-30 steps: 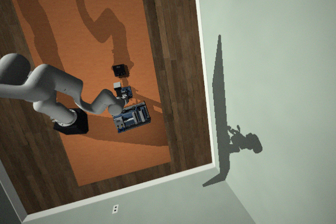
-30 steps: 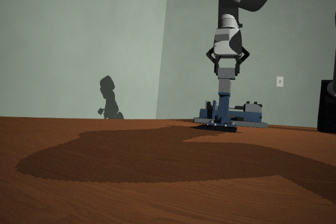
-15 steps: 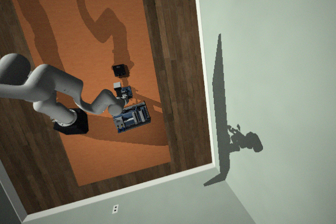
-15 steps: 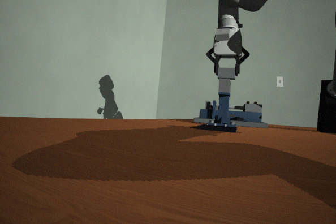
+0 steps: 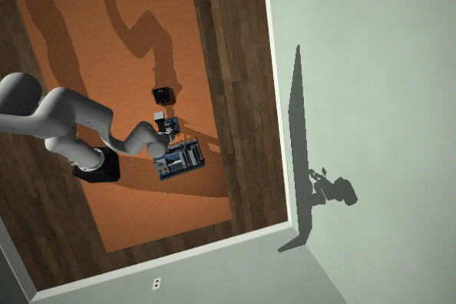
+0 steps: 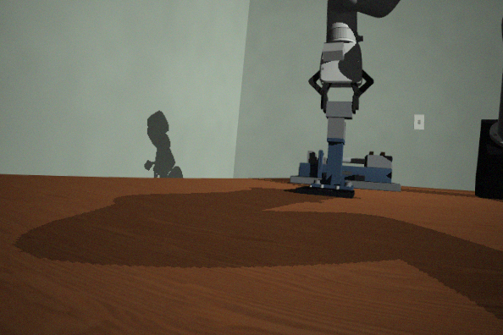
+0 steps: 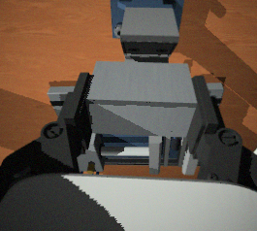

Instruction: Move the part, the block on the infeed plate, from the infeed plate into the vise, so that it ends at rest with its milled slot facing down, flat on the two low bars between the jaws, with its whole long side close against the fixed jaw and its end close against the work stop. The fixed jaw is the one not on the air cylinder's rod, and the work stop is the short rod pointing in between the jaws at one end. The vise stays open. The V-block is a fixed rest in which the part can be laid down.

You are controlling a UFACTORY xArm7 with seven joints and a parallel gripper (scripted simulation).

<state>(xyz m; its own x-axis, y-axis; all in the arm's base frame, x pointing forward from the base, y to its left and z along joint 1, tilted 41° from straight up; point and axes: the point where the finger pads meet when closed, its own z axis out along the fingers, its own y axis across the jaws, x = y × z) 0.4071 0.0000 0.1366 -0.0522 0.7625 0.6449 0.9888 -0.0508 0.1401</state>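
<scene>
My hand is 10 mm to the left of the grey part and 10 mm above it. Also, from my hand: blue upright 140 mm below; then grey jaw 40 mm ahead, 220 mm to the right, 120 mm below; then work stop 70 mm ahead, 170 mm to the right, 110 mm below.
</scene>
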